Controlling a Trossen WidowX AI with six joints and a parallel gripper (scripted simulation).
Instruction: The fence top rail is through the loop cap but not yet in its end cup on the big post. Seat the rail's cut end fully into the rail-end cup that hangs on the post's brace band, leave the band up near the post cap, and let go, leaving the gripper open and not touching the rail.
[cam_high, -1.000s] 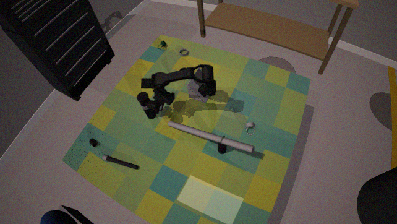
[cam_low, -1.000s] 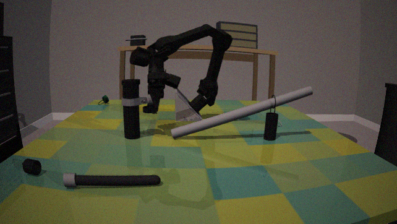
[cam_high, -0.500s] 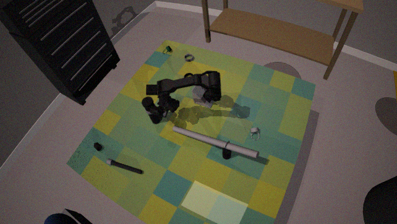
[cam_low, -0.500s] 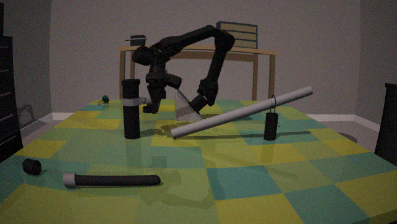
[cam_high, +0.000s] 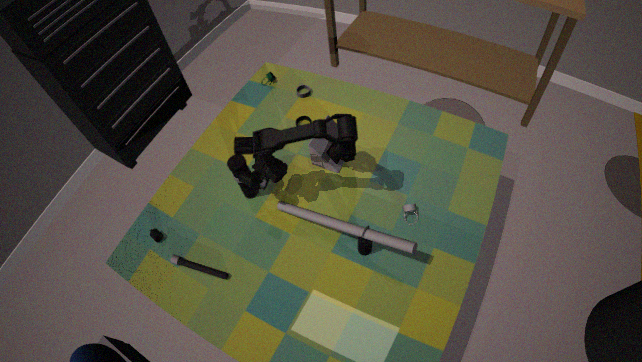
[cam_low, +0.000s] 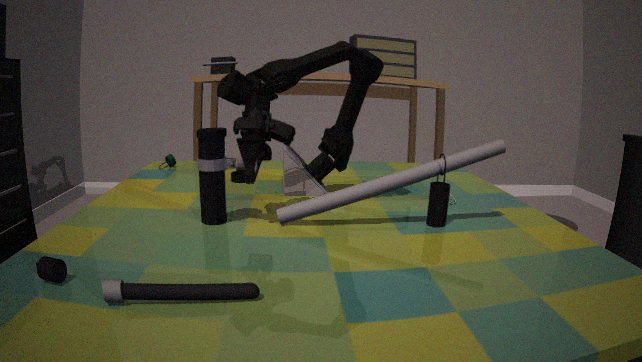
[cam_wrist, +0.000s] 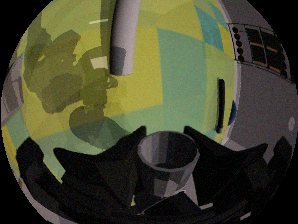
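Right now my gripper tip is 20 mm past the rail-end cup, 20 mm to the left of it and 30 mm below it. The rest, counted from my gripper tip: short black post: 10 mm behind, 410 mm to the left; then green clip: 590 mm behind, 410 mm to the right, 90 mm below.
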